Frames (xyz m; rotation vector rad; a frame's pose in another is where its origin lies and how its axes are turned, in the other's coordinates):
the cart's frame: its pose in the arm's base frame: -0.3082 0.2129 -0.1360 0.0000 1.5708 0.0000
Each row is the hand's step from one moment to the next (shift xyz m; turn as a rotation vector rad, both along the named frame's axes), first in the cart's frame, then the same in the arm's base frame.
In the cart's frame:
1: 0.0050 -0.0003 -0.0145 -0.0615 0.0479 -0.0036
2: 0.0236 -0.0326 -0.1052 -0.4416 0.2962 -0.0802
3: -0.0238 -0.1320 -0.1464 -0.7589 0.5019 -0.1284
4: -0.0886 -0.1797 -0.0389 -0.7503 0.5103 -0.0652
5: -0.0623 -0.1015 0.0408 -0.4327 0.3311 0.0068
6: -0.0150 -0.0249 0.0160 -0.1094 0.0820 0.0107
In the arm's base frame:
1: -0.0145 -0.0003 -0.0050 -0.0036 0.0479 0.0615
2: -0.1052 -0.0326 -0.0236 -0.0802 0.2962 0.4416
3: -0.1464 -0.1320 0.0238 -0.1284 0.5019 0.7589
4: -0.0389 -0.1797 0.0886 -0.0652 0.5103 0.7503
5: 0.0408 -0.1015 0.0623 0.0068 0.3311 0.4327
6: 0.0160 -0.0249 0.0150 0.0107 0.0820 0.1094

